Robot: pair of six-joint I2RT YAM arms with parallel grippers.
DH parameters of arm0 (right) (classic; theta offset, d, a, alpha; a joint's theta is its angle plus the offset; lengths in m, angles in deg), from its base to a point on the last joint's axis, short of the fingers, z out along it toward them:
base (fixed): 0 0 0 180
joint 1: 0 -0.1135 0.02 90
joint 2: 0 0 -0.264 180
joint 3: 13.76 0 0.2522 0
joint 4: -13.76 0 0.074 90
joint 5: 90 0 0 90
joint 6: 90 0.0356 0 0
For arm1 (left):
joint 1: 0 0.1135 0.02 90
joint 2: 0 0 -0.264 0
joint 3: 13.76 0 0.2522 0
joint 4: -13.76 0 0.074 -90
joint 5: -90 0 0 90
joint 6: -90 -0.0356 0 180
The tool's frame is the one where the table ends.
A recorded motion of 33 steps. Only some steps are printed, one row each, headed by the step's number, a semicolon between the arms.
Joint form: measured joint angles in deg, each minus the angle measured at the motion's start. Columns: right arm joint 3, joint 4, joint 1, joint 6, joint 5, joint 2; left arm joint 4, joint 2, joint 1, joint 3, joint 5, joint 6.
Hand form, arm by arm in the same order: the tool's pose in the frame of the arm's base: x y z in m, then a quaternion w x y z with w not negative. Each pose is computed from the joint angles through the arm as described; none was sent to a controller.
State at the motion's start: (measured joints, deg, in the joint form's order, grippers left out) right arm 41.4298 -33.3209 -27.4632 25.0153 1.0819 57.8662; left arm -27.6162 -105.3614 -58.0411 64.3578 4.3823 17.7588
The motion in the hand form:
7: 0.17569 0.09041 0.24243 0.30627 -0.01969 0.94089 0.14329; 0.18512 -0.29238 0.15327 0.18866 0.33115 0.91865 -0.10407
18: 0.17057 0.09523 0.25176 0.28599 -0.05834 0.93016 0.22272; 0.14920 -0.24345 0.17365 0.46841 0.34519 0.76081 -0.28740
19: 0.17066 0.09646 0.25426 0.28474 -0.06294 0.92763 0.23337; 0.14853 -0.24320 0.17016 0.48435 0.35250 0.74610 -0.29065
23: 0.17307 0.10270 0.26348 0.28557 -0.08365 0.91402 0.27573; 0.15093 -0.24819 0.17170 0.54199 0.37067 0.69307 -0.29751
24: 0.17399 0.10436 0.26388 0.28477 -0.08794 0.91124 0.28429; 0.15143 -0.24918 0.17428 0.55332 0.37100 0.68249 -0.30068
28: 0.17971 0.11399 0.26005 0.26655 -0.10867 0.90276 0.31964; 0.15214 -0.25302 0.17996 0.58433 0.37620 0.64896 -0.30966
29: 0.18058 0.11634 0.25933 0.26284 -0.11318 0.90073 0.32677; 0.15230 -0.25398 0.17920 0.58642 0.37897 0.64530 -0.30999
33: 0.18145 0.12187 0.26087 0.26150 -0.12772 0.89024 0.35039; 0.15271 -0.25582 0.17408 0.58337 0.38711 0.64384 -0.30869
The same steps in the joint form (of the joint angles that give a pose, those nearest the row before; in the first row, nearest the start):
7: -0.04 -1.66 0.11 -0.31 -0.39 -0.98; 3.93 2.73 -0.02 -3.45 -0.46 -0.20
18: 0.83 -1.77 0.00 -1.14 -10.51 -2.34; 56.98 22.14 -0.79 -33.86 -1.73 -9.49
19: 1.24 -1.68 -0.09 -1.11 -11.74 -2.32; 61.39 21.18 -0.85 -35.19 -1.92 -11.13
23: 2.67 0.07 -0.55 -1.13 -16.37 -1.79; 73.18 18.19 -0.90 -36.37 -2.40 -16.65
24: 2.71 0.76 -0.68 -1.09 -17.33 -1.51; 75.06 17.97 -0.90 -36.35 -2.53 -17.38
28: 2.69 3.72 -1.51 -0.92 -21.94 1.03; 80.93 16.72 -1.07 -36.24 -3.30 -19.80
29: 2.69 4.35 -1.81 -0.81 -22.80 1.53; 81.70 16.22 -1.11 -36.20 -3.52 -20.22
33: 2.69 6.51 -2.60 -0.55 -25.24 2.05; 82.62 14.80 -1.16 -36.19 -4.09 -20.85

